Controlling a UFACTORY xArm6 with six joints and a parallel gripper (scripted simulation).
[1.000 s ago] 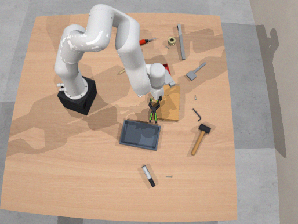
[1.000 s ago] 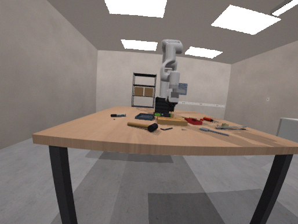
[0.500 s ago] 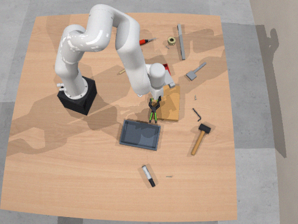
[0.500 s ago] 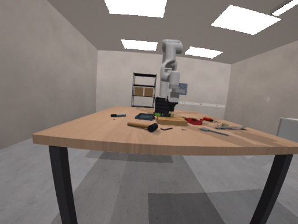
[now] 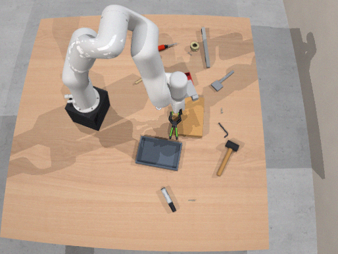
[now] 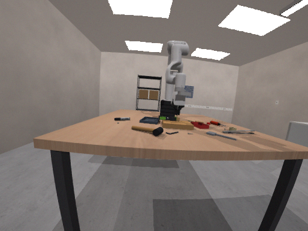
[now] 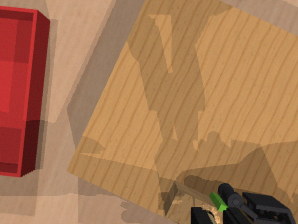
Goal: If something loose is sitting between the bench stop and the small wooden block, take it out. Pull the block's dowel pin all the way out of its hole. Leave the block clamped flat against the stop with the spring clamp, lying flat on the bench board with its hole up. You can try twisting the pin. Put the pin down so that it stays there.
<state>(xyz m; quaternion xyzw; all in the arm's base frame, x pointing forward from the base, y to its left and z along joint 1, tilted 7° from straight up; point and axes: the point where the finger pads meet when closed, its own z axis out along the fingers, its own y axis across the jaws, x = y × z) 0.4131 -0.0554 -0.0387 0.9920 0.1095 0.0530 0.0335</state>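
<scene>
Right now my hand is 2 cm above the dowel pin. From my hand the other things lie so: small wooden block 5 cm below; red tray 17 cm to the left, 9 cm below, 4 cm ahead; dark grey tray 18 cm to the right, 11 cm behind, 9 cm below.
</scene>
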